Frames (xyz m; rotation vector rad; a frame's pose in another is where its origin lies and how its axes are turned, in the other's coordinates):
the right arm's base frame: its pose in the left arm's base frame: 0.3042 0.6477 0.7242 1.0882 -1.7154 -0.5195
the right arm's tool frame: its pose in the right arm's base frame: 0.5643 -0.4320 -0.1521 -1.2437 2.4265 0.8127
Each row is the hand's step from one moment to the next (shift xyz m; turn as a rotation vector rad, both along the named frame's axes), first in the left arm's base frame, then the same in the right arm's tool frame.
Working: the left arm's base frame: its pose in the right arm's tool frame: 0.0048 0.4287 -0.8399 0.3454 -0.5781 -0.3734

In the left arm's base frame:
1: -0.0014 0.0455 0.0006 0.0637 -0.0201 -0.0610
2: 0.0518 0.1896 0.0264 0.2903 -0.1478 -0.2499
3: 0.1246 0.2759 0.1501 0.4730 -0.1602 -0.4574
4: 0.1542 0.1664 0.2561 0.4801 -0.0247 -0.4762
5: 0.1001 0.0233 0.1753 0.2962 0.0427 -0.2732
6: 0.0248 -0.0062 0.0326 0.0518 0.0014 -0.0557
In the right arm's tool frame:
1: 0.0096 0.0404 0.0187 0.0801 -0.0324 -0.0268
2: 0.0707 0.1383 0.1233 0.3350 -0.2028 -0.1234
3: 0.0758 0.1566 0.2897 0.5947 -0.2492 -0.2070
4: 0.0103 0.0255 0.3410 0.6440 -0.1295 -0.1623
5: -0.0192 -0.0596 0.1933 0.3994 -0.0334 -0.0599
6: -0.0013 -0.0230 0.0344 0.0730 -0.0095 -0.0192

